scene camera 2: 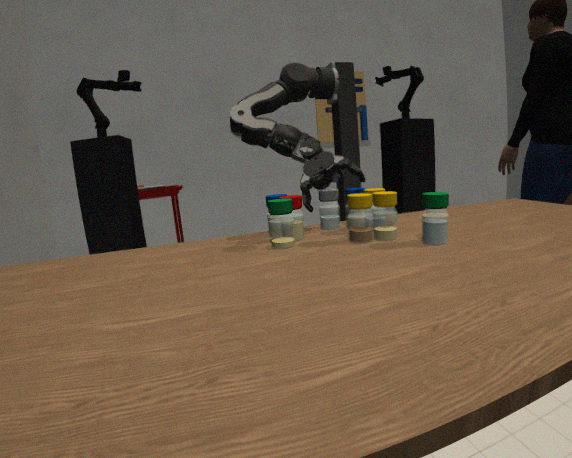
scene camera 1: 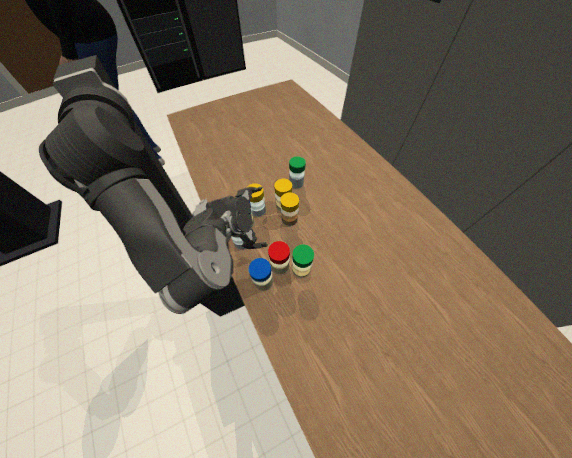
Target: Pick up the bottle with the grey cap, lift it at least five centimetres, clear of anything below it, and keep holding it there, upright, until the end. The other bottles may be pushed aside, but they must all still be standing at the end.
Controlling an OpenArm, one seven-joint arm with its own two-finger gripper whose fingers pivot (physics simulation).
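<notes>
The bottle with the grey cap [scene camera 2: 329, 209] stands upright in the back row, holding pale liquid. In scene camera 1 my gripper hides its cap; the lower part of a clear bottle [scene camera 1: 238, 241] beneath the gripper appears to be the same one. My gripper [scene camera 1: 262, 217] [scene camera 2: 335, 194] is open and empty. It is tilted, with its two fingers spread at about cap height around the back row. In scene camera 2 one fingertip is just left of the grey cap and the other is higher, to the right, above a blue-capped bottle [scene camera 2: 355, 191].
Blue- [scene camera 1: 260, 271], red- [scene camera 1: 279, 253] and green-capped [scene camera 1: 302, 260] [scene camera 2: 281, 222] bottles stand on one side. Yellow-capped ones [scene camera 1: 289, 207] [scene camera 1: 283, 190] [scene camera 1: 257, 198] and another green-capped one [scene camera 1: 297, 171] [scene camera 2: 435, 217] stand on the other. All visible bottles are upright on the wooden table [scene camera 1: 390, 320] [scene camera 2: 280, 325].
</notes>
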